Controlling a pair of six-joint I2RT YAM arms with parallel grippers.
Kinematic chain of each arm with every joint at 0, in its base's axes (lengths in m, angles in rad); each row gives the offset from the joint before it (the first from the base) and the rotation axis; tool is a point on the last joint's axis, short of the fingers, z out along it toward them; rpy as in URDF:
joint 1: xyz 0 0 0.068 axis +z
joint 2: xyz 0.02 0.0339 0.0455 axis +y
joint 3: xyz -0.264 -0.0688 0 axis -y
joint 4: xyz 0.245 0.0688 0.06 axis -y
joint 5: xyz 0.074 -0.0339 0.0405 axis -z
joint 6: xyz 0.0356 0 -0.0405 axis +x
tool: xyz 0 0 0 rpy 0 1.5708 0
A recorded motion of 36 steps. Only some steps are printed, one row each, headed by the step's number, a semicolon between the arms.
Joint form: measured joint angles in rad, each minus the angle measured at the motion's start. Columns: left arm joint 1, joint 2, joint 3, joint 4, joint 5, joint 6; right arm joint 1, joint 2, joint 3, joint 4, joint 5, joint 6.
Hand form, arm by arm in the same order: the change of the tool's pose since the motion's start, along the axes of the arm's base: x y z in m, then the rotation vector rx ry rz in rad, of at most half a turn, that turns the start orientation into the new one. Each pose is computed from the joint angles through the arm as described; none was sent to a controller.
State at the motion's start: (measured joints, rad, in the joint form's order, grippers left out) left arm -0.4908 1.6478 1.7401 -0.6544 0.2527 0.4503; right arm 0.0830 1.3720 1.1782 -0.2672 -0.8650 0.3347
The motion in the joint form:
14: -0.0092 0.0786 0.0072 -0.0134 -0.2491 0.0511; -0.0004 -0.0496 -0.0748 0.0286 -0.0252 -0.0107
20: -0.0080 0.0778 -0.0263 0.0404 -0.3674 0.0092; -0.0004 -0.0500 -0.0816 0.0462 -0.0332 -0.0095
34: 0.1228 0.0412 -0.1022 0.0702 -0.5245 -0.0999; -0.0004 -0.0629 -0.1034 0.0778 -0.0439 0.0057
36: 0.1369 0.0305 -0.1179 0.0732 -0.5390 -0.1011; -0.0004 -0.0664 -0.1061 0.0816 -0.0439 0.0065
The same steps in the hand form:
14: 0.0214 -0.0056 -0.0279 0.1983 -0.0187 0.1669; -0.0130 -0.0006 -0.0087 0.0060 -0.0112 0.0252
20: 0.0263 -0.0029 -0.0338 0.2173 -0.0464 0.2914; -0.0128 -0.0004 -0.0092 0.0109 -0.0211 0.0321
34: 0.0411 0.0525 -0.0424 0.2233 -0.0243 0.6122; -0.0155 -0.0004 -0.0102 0.0247 -0.0309 0.0377
36: 0.0404 0.0591 -0.0434 0.2311 -0.0249 0.6387; -0.0162 -0.0005 -0.0099 0.0254 -0.0349 0.0376

